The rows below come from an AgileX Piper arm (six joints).
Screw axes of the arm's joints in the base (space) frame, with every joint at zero. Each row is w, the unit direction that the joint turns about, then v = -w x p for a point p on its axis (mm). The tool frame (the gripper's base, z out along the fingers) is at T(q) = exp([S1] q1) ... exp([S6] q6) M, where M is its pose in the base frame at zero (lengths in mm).
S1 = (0, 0, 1, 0, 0, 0)
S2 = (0, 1, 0, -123, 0, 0)
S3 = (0, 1, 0, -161.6, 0, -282.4)
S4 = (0.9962, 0, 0.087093, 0, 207.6, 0)
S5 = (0, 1, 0, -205.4, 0, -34.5)
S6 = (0.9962, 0, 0.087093, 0, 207.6, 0)
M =
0.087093 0 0.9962 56.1
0 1 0 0
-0.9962 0 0.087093 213.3
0 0 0 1
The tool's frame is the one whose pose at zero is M.
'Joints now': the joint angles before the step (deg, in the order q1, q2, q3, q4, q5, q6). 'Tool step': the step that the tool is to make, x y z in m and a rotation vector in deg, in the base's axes. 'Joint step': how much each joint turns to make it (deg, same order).
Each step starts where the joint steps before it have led.
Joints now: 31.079 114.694 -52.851 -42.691 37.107 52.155
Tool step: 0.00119 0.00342 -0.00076 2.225 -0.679 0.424
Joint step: 0.001 0.001 -0.002 0.446 -2.311 0.062
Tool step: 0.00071 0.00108 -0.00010 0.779 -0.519 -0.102
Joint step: -0.001 -0.002 0.002 -0.230 -0.814 0.645
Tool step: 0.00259 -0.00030 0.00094 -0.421 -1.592 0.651
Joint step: 0.000 0.000 0.000 -3.064 -0.384 2.252
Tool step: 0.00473 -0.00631 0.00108 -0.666 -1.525 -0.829
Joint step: -1.062 0.001 0.000 -3.032 0.069 2.521
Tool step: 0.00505 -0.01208 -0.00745 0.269 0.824 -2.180
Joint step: -2.489 1.280 -0.001 0.001 -0.978 0.095
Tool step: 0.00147 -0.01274 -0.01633 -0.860 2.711 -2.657
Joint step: -2.253 2.868 0.000 0.680 -0.165 -0.131
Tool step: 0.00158 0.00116 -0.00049 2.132 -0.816 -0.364
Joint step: -0.343 -0.065 0.061 0.317 -2.120 0.551
